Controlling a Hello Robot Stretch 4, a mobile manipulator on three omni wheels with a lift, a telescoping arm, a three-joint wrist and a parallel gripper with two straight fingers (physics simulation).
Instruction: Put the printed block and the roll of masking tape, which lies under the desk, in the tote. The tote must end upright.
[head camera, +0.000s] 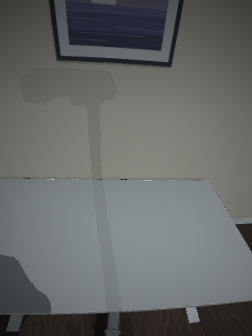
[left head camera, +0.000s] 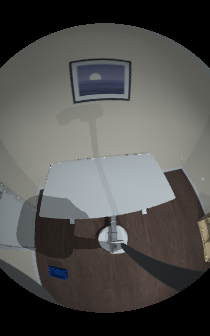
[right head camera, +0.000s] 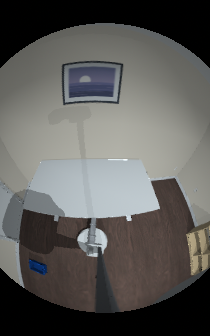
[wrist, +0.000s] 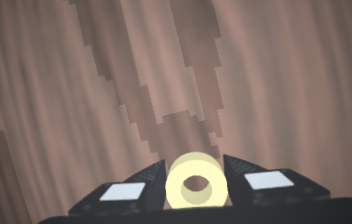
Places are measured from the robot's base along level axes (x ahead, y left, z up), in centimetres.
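Where they show: gripper, fingertip midpoint: (wrist: 195, 172).
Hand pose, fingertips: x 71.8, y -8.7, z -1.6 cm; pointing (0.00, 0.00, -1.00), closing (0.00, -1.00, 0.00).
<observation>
Each offset is from my fingertips to the centre of the thing. Level surfaces: height alone.
The roll of masking tape {dx -1.0, dy +0.0, dz -0.1 cm} (wrist: 196, 167), pale yellow with a round hole, is at the bottom middle of the wrist view. My gripper (wrist: 195, 172) has one finger close against each side of the roll and is shut on it. The desk {dz +70.7 cm} (head camera: 160, 240) (left head camera: 130, 185) (right head camera: 115, 187) has a pale grey top, which hides the gripper and the roll from the head cameras. A blue tote {dx -149.8, dy +94.7, dz +4.7 cm} (left head camera: 58, 272) (right head camera: 38, 266) stands upright on the floor at the lower left of both side head views. The printed block cannot be made out in these frames.
Desk legs (head camera: 192, 314) show below the desk's front edge. A tan shelf unit with compartments stands at the right edge of the side head views. A framed picture (left head camera: 100, 90) (right head camera: 92, 92) hangs on the wall behind the desk. My arm (head camera: 113, 320) reaches under the desk.
</observation>
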